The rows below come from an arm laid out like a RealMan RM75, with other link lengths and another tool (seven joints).
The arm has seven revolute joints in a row. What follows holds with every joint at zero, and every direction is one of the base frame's.
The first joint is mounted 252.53 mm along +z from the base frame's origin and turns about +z.
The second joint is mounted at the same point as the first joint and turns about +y.
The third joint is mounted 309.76 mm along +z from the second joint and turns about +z.
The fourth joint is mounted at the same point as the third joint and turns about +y.
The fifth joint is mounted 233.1 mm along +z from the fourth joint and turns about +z.
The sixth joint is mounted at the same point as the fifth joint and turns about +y.
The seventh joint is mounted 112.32 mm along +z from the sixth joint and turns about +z.
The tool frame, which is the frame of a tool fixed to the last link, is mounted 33 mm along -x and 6 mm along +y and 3 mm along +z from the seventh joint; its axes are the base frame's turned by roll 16.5, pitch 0 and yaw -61.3 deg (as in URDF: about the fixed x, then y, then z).
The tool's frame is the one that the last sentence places.
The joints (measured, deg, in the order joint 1, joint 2, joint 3, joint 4, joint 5, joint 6, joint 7), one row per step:
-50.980, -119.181, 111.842, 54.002, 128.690, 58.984, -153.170
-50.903, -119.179, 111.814, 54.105, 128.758, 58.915, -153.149
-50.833, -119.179, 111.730, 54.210, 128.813, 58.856, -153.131
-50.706, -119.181, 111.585, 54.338, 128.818, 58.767, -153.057
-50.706, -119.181, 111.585, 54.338, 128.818, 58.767, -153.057
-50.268, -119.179, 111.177, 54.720, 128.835, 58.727, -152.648
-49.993, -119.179, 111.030, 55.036, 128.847, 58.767, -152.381
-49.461, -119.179, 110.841, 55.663, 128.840, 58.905, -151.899
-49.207, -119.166, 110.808, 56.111, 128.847, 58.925, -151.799
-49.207, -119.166, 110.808, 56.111, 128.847, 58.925, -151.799
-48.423, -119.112, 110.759, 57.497, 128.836, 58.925, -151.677
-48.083, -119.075, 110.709, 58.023, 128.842, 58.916, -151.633
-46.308, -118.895, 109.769, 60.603, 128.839, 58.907, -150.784
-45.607, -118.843, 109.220, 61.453, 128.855, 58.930, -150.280
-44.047, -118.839, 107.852, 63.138, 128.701, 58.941, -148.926
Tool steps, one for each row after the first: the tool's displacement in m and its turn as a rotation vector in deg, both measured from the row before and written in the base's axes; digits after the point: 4 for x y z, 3 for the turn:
0.0000, 0.0001, 0.0001, 0.084, -0.064, -0.074
0.0001, 0.0002, 0.0002, 0.103, -0.109, -0.042
0.0000, 0.0002, 0.0002, 0.122, -0.211, -0.009
0.0000, 0.0000, 0.0000, 0.000, 0.000, 0.000
-0.0007, 0.0000, 0.0010, 0.139, -0.441, -0.080
-0.0003, -0.0004, 0.0005, -0.020, -0.206, -0.154
-0.0006, -0.0011, 0.0007, -0.130, -0.336, -0.290
0.0004, -0.0006, 0.0003, -0.001, -0.239, -0.187
0.0000, 0.0000, 0.0000, 0.000, 0.000, 0.000
0.0013, -0.0020, 0.0010, 0.075, -0.784, -0.433
0.0002, -0.0007, 0.0006, 0.074, -0.304, -0.113
0.0005, -0.0016, 0.0047, 0.619, -1.808, -0.695
-0.0005, -0.0001, 0.0023, 0.306, -0.666, -0.218
-0.0014, -0.0003, 0.0047, 0.659, -1.619, -0.400

